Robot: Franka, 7 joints.
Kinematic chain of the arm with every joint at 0, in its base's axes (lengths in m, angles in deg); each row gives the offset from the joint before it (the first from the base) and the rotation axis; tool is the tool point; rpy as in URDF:
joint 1: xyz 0 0 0.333 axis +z
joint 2: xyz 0 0 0 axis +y
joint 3: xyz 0 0 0.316 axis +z
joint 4: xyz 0.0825 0 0 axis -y
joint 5: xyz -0.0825 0 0.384 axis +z
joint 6: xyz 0 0 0 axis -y
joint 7: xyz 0.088 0 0 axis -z
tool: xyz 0 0 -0.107 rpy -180 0 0
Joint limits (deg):
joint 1: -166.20..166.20
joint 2: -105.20..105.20
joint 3: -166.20..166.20
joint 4: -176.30..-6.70
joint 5: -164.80..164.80
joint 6: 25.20..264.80
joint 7: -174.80..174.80
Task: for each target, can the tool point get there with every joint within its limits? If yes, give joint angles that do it. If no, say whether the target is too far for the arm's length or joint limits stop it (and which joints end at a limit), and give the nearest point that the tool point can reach.
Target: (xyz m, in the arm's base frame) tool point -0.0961 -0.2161 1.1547
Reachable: yes | joints 115.23 -22.58 46.36 -27.20 123.32 141.32 8.93
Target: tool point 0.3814 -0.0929 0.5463
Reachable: yes | joints -114.40 -89.19 68.23 -119.04 -24.20 68.36 -147.81
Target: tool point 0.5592 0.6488 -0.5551
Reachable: no: too far | nearest point 0.4000 0.4641 -0.2464 | short by 0.393 m
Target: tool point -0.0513 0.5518 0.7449
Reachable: yes | joints 121.51 24.87 -62.27 -51.12 -106.88 235.32 39.69
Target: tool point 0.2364 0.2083 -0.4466
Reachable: no: joint limits stop it (at a limit: joint 2) | nearest point 0.2331 0.2054 -0.3601 | short by 0.087 m
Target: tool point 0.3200 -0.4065 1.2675
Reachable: no: too far | nearest point 0.2570 -0.3265 1.0836 | short by 0.210 m
